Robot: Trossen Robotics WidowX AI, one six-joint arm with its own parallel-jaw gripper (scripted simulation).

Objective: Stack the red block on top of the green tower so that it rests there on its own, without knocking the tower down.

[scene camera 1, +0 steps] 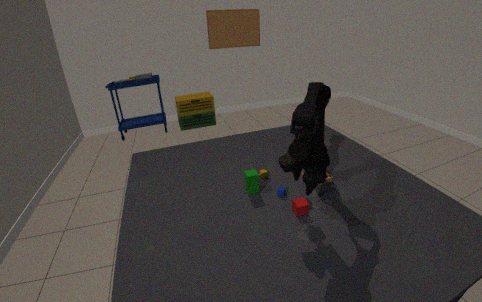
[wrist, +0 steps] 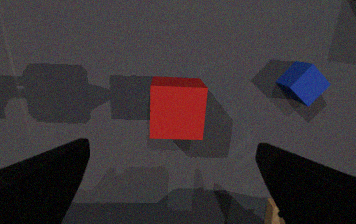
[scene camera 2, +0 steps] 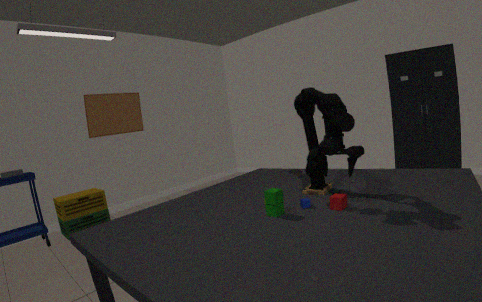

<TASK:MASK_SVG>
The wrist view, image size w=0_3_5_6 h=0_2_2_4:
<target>my gripper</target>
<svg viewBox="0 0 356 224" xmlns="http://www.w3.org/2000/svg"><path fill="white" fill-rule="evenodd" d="M258 144L255 161L267 186L267 190L271 194L286 224L356 224L355 176L347 175L324 164L318 164L280 147L277 148L267 143ZM89 140L77 139L71 143L65 143L27 160L22 160L0 169L0 224L61 224L83 180L83 174L90 157Z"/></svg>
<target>red block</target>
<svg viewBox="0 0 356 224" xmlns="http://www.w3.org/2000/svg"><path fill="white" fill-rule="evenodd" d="M154 76L150 85L150 139L203 140L207 86L200 78Z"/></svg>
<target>small blue block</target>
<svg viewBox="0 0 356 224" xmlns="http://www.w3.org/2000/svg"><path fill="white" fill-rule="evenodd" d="M295 61L276 82L293 100L309 106L331 84L314 64Z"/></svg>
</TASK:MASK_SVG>
